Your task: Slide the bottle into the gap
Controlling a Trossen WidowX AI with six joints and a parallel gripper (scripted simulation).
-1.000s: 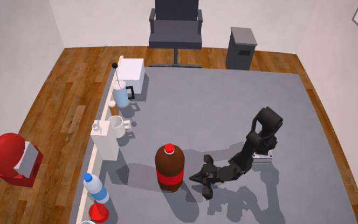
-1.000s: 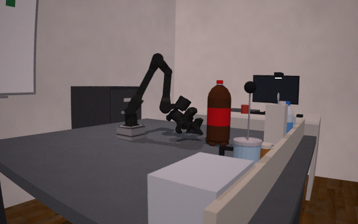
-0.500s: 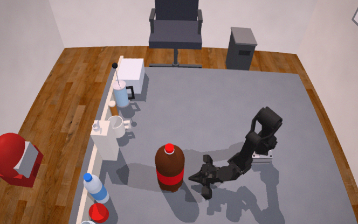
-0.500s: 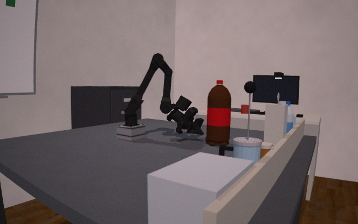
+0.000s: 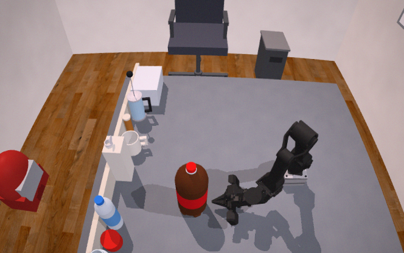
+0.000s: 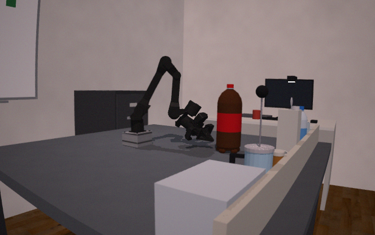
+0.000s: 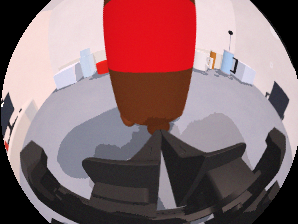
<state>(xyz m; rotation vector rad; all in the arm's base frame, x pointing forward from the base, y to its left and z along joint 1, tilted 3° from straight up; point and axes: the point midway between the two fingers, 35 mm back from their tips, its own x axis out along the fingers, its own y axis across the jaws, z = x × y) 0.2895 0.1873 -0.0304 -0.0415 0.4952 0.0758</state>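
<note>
My hand is 100 mm below the brown cola bottle, 100 mm short of it and 10 mm to the right of it. From my hand the other things lie so: red cup (370 mm ahead, 230 mm to the left, 30 mm below); white mug (420 mm ahead, 200 mm to the right, 20 mm below); water bottle (380 mm ahead, 150 mm to the left, 50 mm above).
</note>
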